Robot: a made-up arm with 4 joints.
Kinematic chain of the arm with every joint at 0, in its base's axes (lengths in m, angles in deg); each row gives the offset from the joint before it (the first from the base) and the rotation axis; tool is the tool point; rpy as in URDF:
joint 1: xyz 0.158 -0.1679 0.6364 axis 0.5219 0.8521 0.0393
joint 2: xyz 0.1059 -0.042 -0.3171 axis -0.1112 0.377 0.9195
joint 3: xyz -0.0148 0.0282 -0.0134 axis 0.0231 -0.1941 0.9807
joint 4: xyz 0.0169 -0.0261 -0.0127 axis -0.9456 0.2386 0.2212
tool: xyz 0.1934 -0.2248 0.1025 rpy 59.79 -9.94 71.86
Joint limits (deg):
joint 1: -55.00..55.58
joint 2: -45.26..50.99
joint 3: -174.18..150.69
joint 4: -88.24..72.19
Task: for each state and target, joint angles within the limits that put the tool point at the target. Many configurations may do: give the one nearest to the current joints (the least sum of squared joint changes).
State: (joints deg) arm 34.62 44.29 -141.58 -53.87
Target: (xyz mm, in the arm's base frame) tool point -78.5 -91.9 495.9
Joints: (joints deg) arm 7.88 34.24 -167.64 -29.04
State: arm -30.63 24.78 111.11 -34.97
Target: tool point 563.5 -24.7 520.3
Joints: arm -24.10 3.52 94.38 -18.12
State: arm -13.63 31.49 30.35 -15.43
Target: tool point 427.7 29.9 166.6
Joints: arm 9.13 50.99 50.97 -38.88
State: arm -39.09 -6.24 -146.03 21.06
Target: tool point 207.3 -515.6 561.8
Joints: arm -46.88 -1.34 -120.69 65.06
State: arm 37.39 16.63 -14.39 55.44
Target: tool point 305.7 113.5 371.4
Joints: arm 35.71 32.25 18.38 71.12
